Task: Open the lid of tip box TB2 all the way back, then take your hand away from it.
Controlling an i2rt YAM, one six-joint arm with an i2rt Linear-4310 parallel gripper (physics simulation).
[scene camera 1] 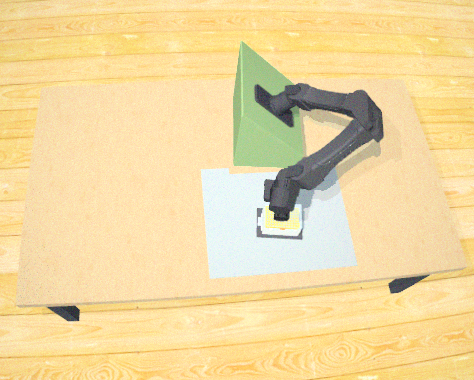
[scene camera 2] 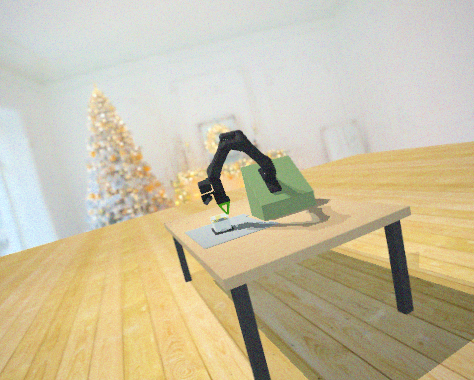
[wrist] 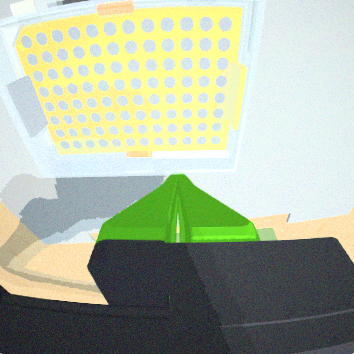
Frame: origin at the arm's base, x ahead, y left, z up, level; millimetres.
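Seen in the pictures: gripper, between the fingertips: (scene camera 2: 227, 214) (wrist: 177, 179); arm's base, origin of its link: (scene camera 1: 273, 107) (scene camera 2: 269, 179).
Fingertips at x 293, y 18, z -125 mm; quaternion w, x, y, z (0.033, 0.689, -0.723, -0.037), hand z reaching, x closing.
Offsets run from my fingertips to a thing's middle. "spot": to the spot under its first point. Level surfaces: height alone.
The tip box @(dz -31, dx +54, dy +24 mm) (scene camera 1: 283, 231) (scene camera 2: 223, 226) (wrist: 140, 165), pale with a yellow rack @(dz -1, dx +53, dy +24 mm) (wrist: 135, 90) full of round holes, stands in a dark grey holder @(spot: dz -61, dx +94, dy -42 mm) (scene camera 1: 260, 233). No label reading TB2 can be made out. No raised lid stands out; the see-through outline around the rack looks like a lid lying flat, but its exact angle is hard to tell. My gripper (scene camera 2: 226, 213) (wrist: 177, 179) is shut and empty, its green fingertips pointing down above the box's edge. In the wrist view the tips show just outside that edge. In scene camera 1 the wrist hides the fingers.
A light blue-grey mat @(dz -70 mm) (scene camera 1: 232, 255) (scene camera 2: 205, 241) lies under the holder on the wooden table @(dz -73 mm) (scene camera 1: 125, 200) (scene camera 2: 260, 255). A large green wedge (scene camera 1: 260, 142) (scene camera 2: 287, 206) carries the arm's base and stands beyond the mat. The arm arches over from the wedge.
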